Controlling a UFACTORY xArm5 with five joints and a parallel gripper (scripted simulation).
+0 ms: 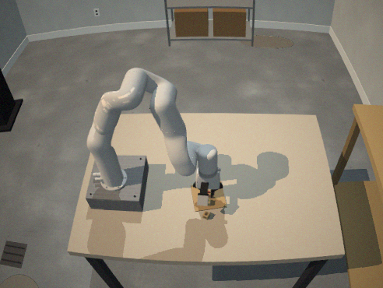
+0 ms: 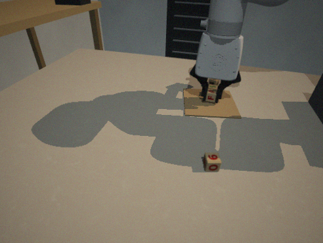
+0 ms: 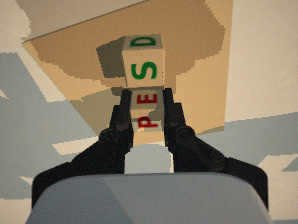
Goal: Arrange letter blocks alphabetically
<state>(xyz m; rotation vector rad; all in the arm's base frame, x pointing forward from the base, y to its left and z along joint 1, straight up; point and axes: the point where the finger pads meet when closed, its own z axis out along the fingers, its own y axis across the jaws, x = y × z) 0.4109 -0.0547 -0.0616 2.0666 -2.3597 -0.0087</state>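
My gripper is now 3 cm above the tan mat. Round my hand: green-marked block (4 cm to the right, 1 cm below, 1 cm behind); then red-marked block (23 cm to the left, 2 cm below, 1 cm ahead).
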